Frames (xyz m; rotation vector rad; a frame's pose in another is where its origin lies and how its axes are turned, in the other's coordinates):
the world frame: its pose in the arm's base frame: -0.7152 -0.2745 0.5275 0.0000 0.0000 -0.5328
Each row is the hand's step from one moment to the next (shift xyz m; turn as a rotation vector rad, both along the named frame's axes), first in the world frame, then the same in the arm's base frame.
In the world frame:
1: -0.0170 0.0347 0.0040 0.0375 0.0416 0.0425
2: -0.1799 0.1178 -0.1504 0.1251 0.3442 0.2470
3: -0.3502 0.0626 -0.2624 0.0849 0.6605 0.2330
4: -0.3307 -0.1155 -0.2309 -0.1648 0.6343 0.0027
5: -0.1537 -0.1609 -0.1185 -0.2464 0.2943 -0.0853
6: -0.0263 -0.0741 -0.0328 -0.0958 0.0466 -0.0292
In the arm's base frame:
1: 0.0030 0.0385 0.0040 0.0534 0.0168 0.0425
2: -0.0951 0.1929 -0.1504 0.2826 0.2329 0.2470
3: -0.2699 0.2318 -0.2624 0.4086 0.5258 0.2330
4: -0.3435 0.0685 -0.2309 0.1802 0.6301 0.0027
5: -0.2141 -0.0605 -0.1185 -0.0628 0.3787 -0.0853
6: -0.0603 -0.0505 -0.0328 -0.0589 0.0888 -0.0292

